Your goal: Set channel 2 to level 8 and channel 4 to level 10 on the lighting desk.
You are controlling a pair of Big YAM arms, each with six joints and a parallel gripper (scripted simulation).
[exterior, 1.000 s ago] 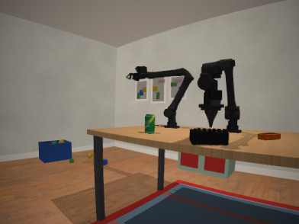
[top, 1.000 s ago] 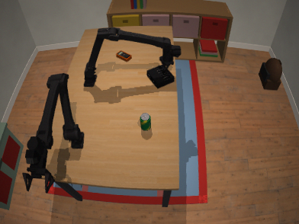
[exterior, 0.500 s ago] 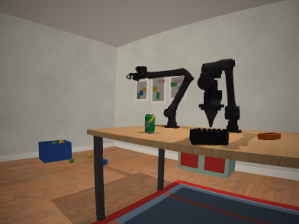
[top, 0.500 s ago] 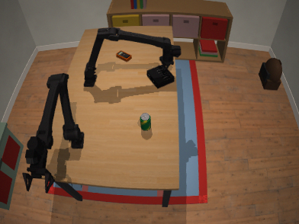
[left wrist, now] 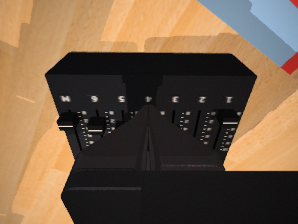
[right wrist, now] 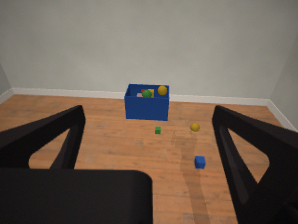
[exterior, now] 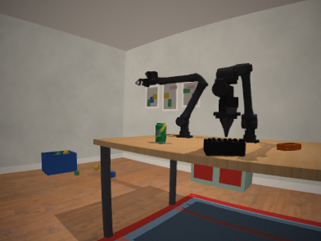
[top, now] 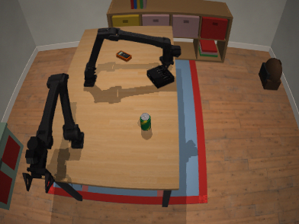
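Now: left hand 2 cm past the channel 4 cap, 2 cm above it and 1 cm to the left of it. From my left hand the other things lie so: channel 3 knob (4 cm to the right, 2 cm below, 2 cm behind); channel 2 knob (6 cm to the right, 2 cm below, 2 cm behind).
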